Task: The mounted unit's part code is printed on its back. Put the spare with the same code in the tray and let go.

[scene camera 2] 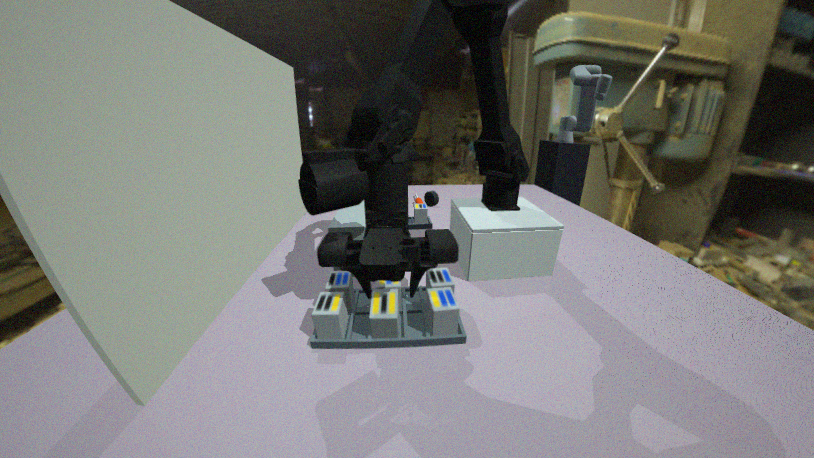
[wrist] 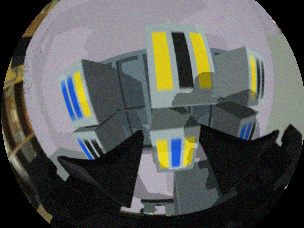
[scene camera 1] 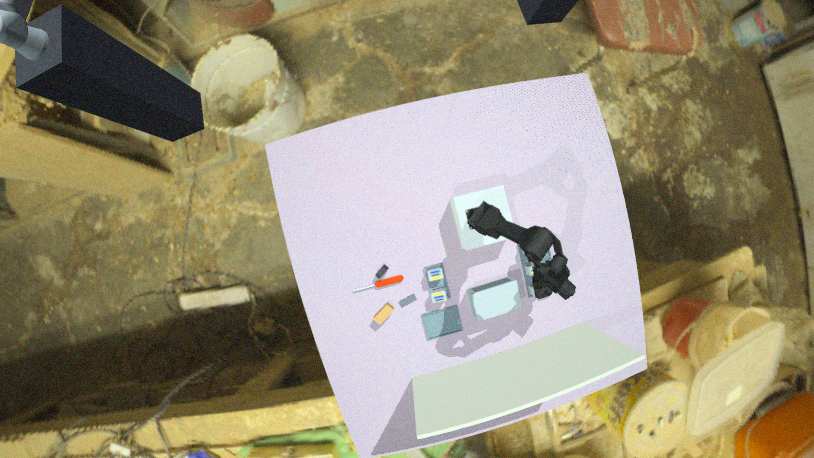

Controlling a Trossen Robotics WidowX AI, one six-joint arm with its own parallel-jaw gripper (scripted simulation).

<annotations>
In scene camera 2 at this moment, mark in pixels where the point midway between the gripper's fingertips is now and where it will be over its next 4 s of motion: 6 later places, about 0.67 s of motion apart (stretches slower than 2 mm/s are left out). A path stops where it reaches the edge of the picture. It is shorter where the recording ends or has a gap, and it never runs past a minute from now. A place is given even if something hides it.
My gripper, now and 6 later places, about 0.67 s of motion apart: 390,296; 389,262; 390,221; 364,193; 337,180; 336,172; 351,164
</annotations>
